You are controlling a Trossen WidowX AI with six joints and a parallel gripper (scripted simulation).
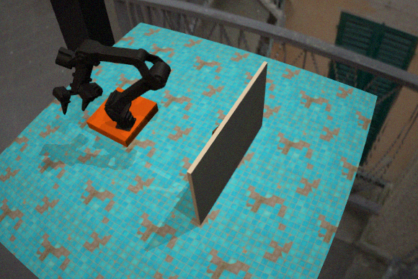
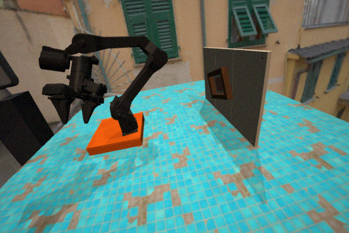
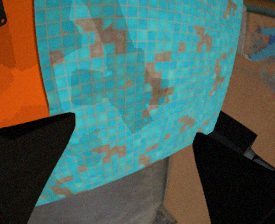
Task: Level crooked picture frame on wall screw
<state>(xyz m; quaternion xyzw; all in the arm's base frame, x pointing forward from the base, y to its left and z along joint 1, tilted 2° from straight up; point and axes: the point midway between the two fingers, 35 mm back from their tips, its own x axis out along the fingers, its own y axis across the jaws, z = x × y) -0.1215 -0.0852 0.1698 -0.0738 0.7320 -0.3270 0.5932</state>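
Right now my gripper tip is 560 mm short of the brown picture frame, 50 mm to the right of it and 20 mm above it. Also, from my gripper tip: wall panel (560 mm ahead, 50 mm to the left, 20 mm below).
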